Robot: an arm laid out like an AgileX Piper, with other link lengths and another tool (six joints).
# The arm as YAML. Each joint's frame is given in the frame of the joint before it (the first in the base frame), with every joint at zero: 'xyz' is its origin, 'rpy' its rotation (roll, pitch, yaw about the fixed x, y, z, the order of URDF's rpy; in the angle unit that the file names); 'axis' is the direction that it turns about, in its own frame. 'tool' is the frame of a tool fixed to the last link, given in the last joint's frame.
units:
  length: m
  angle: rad
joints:
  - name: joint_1
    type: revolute
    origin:
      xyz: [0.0, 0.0, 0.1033]
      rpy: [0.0, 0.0, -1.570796]
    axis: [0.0, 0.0, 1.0]
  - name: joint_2
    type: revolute
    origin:
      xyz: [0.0, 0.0, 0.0]
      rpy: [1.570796, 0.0, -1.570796]
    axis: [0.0, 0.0, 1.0]
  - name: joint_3
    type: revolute
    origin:
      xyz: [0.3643, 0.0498, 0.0]
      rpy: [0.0, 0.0, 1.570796]
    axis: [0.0, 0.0, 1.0]
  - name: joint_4
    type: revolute
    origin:
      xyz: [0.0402, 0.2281, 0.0]
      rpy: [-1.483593, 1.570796, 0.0]
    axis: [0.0, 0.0, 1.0]
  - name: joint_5
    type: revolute
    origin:
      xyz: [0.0, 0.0, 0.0]
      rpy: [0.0, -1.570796, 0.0]
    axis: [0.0, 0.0, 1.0]
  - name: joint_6
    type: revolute
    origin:
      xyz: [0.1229, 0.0, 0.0]
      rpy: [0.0, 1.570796, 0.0]
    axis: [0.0, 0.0, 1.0]
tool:
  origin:
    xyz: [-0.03, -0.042, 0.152]
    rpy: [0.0, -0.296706, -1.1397]
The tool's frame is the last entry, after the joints.
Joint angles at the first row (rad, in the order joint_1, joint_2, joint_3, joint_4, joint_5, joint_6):
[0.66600 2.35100 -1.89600 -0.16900 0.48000 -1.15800]
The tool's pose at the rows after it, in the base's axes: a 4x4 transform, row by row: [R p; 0 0 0 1], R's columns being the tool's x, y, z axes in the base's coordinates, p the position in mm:
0.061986 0.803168 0.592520 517.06; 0.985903 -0.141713 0.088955 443.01; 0.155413 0.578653 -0.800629 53.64; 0 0 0 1
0.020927 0.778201 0.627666 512.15; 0.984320 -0.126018 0.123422 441.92; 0.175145 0.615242 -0.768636 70.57; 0 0 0 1
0.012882 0.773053 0.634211 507.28; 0.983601 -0.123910 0.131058 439.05; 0.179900 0.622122 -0.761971 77.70; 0 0 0 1
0.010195 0.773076 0.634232 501.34; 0.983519 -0.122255 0.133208 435.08; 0.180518 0.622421 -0.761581 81.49; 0 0 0 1
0.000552 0.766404 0.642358 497.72; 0.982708 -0.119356 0.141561 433.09; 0.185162 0.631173 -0.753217 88.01; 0 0 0 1
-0.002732 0.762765 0.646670 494.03; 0.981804 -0.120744 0.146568 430.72; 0.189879 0.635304 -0.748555 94.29; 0 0 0 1
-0.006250 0.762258 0.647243 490.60; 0.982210 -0.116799 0.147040 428.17; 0.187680 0.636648 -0.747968 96.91; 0 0 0 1
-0.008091 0.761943 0.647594 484.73; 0.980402 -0.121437 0.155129 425.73; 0.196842 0.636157 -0.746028 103.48; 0 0 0 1
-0.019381 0.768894 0.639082 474.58; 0.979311 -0.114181 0.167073 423.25; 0.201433 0.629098 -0.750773 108.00; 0 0 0 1
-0.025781 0.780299 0.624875 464.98; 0.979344 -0.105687 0.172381 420.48; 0.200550 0.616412 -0.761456 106.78; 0 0 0 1
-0.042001 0.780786 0.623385 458.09; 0.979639 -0.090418 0.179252 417.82; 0.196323 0.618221 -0.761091 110.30; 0 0 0 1
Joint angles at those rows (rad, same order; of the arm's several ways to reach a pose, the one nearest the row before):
[0.66600 2.31001 -1.82301 -0.16999 0.41200 -1.19101]
[0.66500 2.25999 -1.74798 -0.16801 0.33399 -1.22399]
[0.66500 2.23298 -1.71197 -0.16801 0.31399 -1.22899]
[0.66501 2.20898 -1.67599 -0.16802 0.30100 -1.22998]
[0.66501 2.18700 -1.64801 -0.16801 0.28201 -1.23699]
[0.66500 2.16600 -1.62501 -0.16801 0.27201 -1.23799]
[0.66500 2.15200 -1.60800 -0.16699 0.26900 -1.24301]
[0.66501 2.12700 -1.57900 -0.15103 0.25800 -1.25396]
[0.66500 2.10000 -1.54598 -0.09000 0.25398 -1.31501]
[0.66501 2.08300 -1.51601 -0.03603 0.25401 -1.36697]
[0.66499 2.06299 -1.49399 0.00002 0.25300 -1.41602]

